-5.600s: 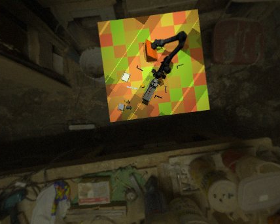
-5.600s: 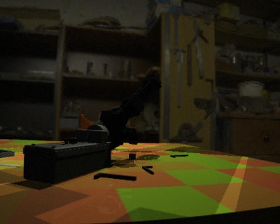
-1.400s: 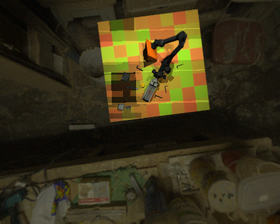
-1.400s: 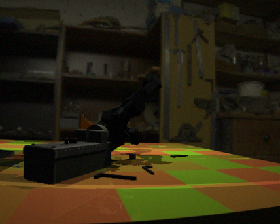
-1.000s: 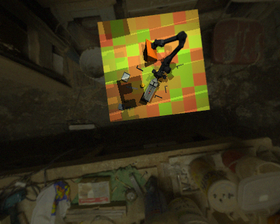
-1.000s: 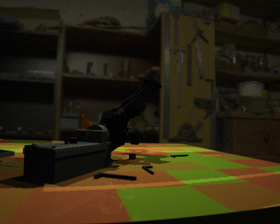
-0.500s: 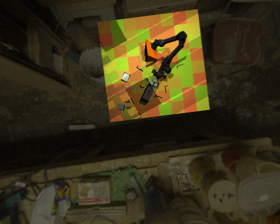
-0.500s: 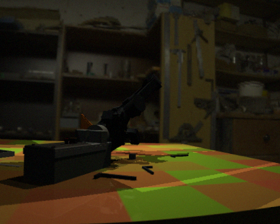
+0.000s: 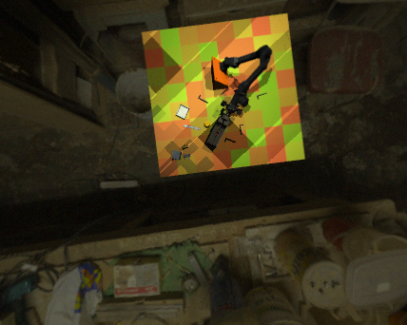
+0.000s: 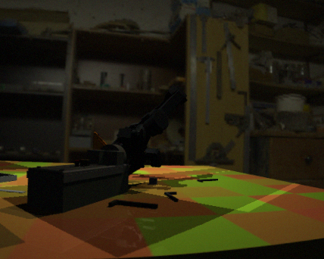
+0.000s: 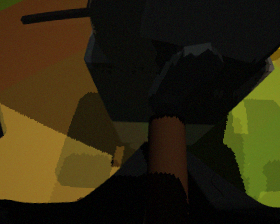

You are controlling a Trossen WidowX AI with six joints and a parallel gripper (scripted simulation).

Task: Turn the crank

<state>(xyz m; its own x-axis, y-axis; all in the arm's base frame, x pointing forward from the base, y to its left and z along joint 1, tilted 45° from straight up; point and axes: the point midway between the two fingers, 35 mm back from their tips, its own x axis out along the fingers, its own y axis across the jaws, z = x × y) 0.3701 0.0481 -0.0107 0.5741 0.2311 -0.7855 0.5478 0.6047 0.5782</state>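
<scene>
Right now the brown crank handle is 1 cm behind my gripper tip, 1 cm to the left of it and 3 cm above it. Round my gripper tip: yellow disc 4 cm ahead, 17 cm to the right, 2 cm below; then red pointer 16 cm ahead, 11 cm to the right, 5 cm above; then small cube 9 cm behind, 11 cm to the left, 2 cm below.
</scene>
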